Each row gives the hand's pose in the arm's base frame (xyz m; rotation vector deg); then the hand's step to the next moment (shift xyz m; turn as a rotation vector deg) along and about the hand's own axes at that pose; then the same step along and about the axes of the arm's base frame.
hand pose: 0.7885 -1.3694 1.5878 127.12 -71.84 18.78
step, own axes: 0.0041 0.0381 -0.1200 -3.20 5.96 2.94
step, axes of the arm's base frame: -0.0226 0.0516 0.1127 -6.92 -1.85 -1.77
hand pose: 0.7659 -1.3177 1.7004 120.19 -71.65 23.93
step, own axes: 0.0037 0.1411 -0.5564 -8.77 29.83 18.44
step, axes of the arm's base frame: -0.0895 0.3256 0.4642 -31.25 -16.55 -7.52
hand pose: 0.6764 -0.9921 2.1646 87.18 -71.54 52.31
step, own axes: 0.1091 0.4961 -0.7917 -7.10 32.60 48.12
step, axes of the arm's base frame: -0.4521 0.7046 0.4288 -34.03 -45.58 -13.92
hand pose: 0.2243 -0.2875 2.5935 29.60 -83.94 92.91
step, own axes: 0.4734 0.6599 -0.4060 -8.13 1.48 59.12
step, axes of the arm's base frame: -0.6908 0.5792 -0.1080 -10.97 -58.37 5.95
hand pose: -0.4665 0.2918 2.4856 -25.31 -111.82 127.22
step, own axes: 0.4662 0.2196 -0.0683 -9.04 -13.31 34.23
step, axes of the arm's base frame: -0.4015 0.1755 -0.2797 -3.38 -33.13 17.94
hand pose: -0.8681 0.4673 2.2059 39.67 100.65 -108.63
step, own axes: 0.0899 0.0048 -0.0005 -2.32 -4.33 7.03
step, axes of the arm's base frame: -0.0658 0.0004 -0.0614 -1.36 -6.68 5.20
